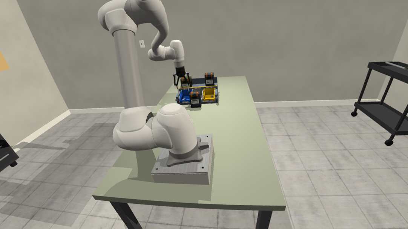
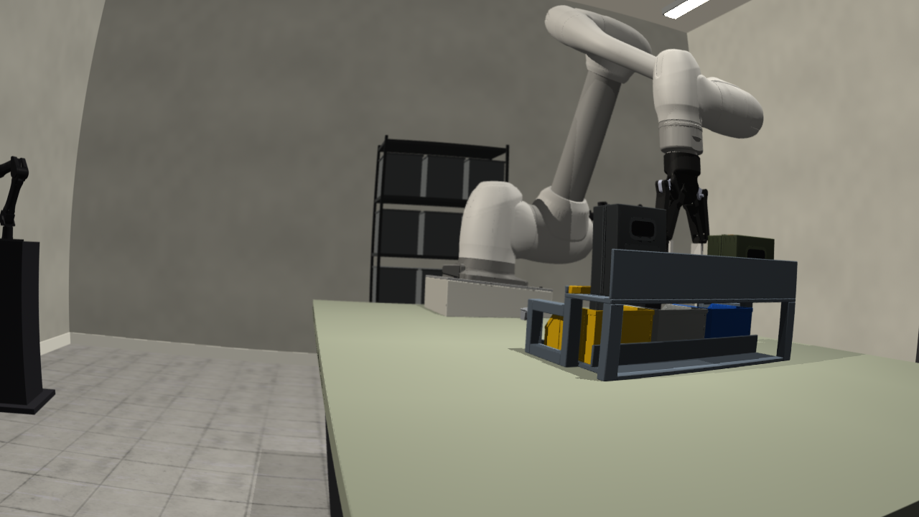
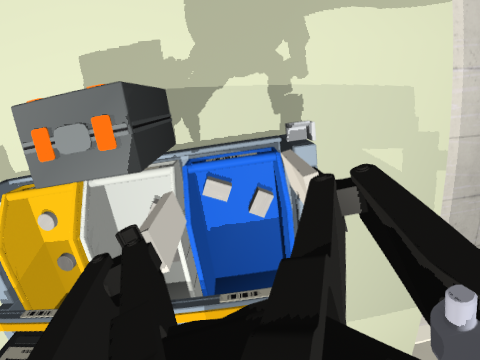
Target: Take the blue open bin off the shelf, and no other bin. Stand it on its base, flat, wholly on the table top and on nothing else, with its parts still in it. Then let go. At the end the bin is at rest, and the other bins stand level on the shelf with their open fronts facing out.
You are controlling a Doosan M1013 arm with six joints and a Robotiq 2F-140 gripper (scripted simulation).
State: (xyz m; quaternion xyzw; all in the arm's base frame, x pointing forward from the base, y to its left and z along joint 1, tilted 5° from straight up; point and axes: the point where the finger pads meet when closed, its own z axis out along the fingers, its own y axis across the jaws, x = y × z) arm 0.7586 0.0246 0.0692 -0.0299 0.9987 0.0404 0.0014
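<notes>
My hand is 11 cm above the blue open bin, 8 cm short of it and 1 cm to the left of it. Round my hand: yellow bin: 23 cm to the right, 11 cm below, 5 cm ahead; grey bin: 12 cm to the right, 11 cm below, 6 cm ahead.
</notes>
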